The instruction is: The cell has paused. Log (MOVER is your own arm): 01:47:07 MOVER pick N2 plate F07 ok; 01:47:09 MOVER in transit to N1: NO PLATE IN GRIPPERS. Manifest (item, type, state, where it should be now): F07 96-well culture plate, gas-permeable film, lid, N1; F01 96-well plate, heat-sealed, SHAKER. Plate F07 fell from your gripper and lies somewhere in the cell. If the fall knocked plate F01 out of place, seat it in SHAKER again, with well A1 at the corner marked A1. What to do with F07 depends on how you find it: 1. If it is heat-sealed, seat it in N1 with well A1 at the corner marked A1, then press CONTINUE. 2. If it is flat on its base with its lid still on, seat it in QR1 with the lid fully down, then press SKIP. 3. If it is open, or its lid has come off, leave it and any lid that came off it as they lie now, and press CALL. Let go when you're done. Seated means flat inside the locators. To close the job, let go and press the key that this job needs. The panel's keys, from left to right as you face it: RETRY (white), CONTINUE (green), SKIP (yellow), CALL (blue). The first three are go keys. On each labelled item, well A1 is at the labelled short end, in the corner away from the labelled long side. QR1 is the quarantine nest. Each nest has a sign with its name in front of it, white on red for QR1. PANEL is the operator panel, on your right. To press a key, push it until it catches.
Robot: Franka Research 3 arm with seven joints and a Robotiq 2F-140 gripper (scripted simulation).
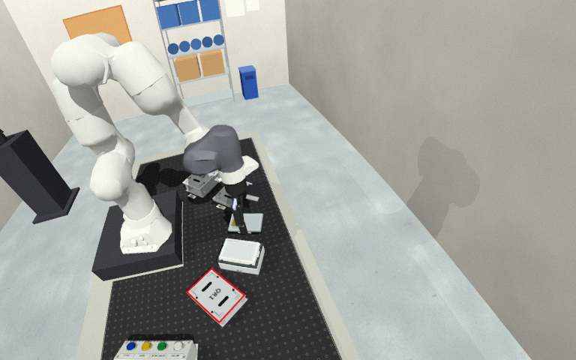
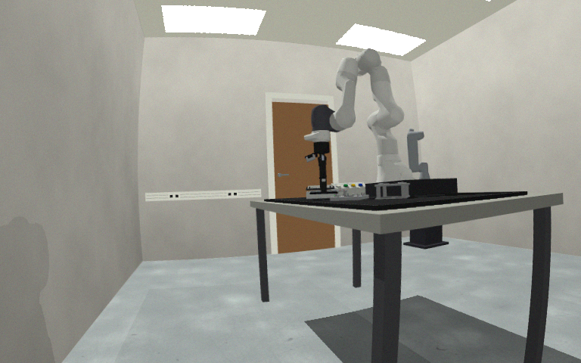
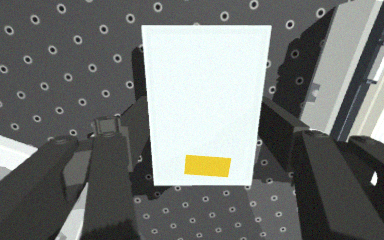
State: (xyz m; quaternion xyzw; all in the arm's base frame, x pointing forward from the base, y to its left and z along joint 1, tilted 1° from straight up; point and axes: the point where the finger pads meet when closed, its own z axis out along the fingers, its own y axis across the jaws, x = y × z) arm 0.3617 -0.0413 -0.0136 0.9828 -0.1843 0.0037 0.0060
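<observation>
The white 96-well plate lies 14 cm to the right of my hand, 5 cm behind it and 1 cm above it. From my hand the other things lie so: pale flat rectangular piece 1 cm below; then white retry key 41 cm to the right, 29 cm behind, 1 cm above; then green continue key 40 cm to the right, 34 cm behind, 1 cm above.
</observation>
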